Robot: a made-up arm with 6 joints.
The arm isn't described. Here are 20 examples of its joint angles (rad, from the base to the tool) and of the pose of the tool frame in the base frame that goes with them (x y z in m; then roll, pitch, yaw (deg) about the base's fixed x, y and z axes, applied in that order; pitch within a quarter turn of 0, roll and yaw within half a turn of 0).
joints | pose
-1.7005 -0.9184 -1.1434 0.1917 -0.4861 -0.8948 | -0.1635 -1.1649 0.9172 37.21 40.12 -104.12
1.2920 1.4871 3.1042 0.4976 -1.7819 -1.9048 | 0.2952 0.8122 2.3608 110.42 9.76 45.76
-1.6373 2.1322 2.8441 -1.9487 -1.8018 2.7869 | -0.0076 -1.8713 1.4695 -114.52 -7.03 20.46
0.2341 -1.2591 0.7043 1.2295 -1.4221 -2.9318 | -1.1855 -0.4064 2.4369 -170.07 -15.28 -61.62
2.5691 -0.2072 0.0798 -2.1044 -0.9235 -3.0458 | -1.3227 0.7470 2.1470 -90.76 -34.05 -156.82
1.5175 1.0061 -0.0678 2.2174 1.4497 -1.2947 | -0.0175 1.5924 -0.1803 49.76 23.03 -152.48
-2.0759 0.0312 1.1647 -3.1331 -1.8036 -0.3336 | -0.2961 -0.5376 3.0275 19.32 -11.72 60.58
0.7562 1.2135 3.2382 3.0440 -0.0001 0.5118 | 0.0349 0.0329 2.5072 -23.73 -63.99 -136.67
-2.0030 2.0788 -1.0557 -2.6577 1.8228 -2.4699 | 0.2352 0.6488 0.3822 26.83 -59.20 -176.40
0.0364 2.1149 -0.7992 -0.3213 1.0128 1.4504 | -0.7108 -0.0605 -0.2066 142.80 64.63 -139.21
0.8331 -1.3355 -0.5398 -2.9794 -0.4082 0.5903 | 0.3013 0.3439 2.2576 128.30 -68.40 57.76
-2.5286 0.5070 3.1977 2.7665 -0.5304 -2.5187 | 0.8372 0.6181 2.0226 163.59 2.74 45.81
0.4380 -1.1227 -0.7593 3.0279 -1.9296 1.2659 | 0.7167 0.3205 1.8568 -81.67 -48.13 -145.75
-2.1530 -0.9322 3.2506 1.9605 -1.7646 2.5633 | 0.5103 0.9882 -0.1671 5.27 1.27 171.42
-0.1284 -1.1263 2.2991 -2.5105 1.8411 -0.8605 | -1.9964 0.1837 0.6698 -34.36 -55.26 -93.49
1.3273 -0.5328 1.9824 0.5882 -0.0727 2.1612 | -0.3958 -1.6146 2.3443 20.65 -39.32 -100.97
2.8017 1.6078 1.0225 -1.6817 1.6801 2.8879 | -2.0973 0.8769 -0.0319 -109.49 1.80 61.80
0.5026 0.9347 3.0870 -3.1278 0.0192 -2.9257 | -0.2038 -0.1121 2.5801 166.82 -57.78 -151.17
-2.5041 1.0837 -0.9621 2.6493 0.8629 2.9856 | -0.0634 -0.1047 -0.3346 -158.08 15.79 14.62
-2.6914 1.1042 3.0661 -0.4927 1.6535 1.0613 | -0.0770 0.0304 2.4622 130.60 24.27 56.93
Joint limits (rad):
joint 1: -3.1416..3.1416
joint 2: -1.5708..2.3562
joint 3: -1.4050..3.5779
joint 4: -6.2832..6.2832
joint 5: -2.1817..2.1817
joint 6: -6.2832..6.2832
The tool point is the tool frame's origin. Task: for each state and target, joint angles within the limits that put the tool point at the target. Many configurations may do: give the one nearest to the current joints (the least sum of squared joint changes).
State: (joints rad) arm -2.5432 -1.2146 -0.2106 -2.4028 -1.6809 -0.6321
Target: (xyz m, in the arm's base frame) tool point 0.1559 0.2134 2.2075
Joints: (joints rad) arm -1.8024 -1.5708 -0.3472 -1.8093 -2.1817 -0.6321
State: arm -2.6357 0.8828 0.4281 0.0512 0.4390 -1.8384
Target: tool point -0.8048 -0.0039 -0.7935
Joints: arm -3.1380 1.4225 -0.3137 0.0211 0.3893 -1.8384
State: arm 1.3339 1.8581 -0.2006 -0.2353 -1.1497 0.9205
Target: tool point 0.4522 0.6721 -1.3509
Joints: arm 0.9544 2.2365 0.6831 -0.2032 -0.8482 0.9205
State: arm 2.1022 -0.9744 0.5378 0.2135 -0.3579 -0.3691
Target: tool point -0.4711 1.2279 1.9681
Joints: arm 1.9460 -0.5738 -0.2743 0.2139 -0.4403 -0.3691
